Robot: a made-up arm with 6 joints.
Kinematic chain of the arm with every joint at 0, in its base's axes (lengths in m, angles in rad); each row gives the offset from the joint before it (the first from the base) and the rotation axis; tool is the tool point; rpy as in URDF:
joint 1: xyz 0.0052 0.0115 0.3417 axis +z
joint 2: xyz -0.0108 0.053 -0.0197 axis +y
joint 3: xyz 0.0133 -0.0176 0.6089 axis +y
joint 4: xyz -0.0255 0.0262 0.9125 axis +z
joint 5: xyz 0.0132 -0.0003 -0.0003 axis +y
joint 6: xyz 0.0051 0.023 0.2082 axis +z
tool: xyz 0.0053 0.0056 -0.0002 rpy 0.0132 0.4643 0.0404
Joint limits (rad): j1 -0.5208..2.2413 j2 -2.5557..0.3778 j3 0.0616..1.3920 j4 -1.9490..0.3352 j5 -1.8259..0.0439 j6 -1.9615..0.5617
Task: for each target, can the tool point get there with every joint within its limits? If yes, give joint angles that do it. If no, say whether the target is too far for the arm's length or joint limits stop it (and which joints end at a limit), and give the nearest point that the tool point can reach.
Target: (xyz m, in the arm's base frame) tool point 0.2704 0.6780 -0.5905
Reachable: no: joint limits stop it (at a limit: joint 1, joint 2, joint 3, joint 5, joint 6) | nearest point -0.5577 0.5902 -0.9480 | short by 0.906 m
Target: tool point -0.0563 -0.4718 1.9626
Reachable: yes | joints 1.6442 -0.5094 0.3747 -0.6404 -0.2494 -0.5662
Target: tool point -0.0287 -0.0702 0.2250
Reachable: no: joint limits stop it (at a limit: joint 2, joint 3, joint 4, joint 5, joint 6) | nearest point -0.4347 -1.0486 0.2317 | short by 1.059 m
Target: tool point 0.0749 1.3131 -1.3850
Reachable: no: too far | nearest point -0.6063 0.6364 -0.9965 | short by 1.036 m
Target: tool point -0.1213 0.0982 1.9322
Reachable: yes | joints 1.9856 -0.4315 0.8152 -0.0920 -0.1850 -1.4732
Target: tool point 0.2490 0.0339 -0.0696
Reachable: no: joint limits stop it (at a limit: joint 2, joint 3, joint 4, joint 5, joint 6) | nearest point 1.0854 0.1107 0.6406 | short by 1.100 m
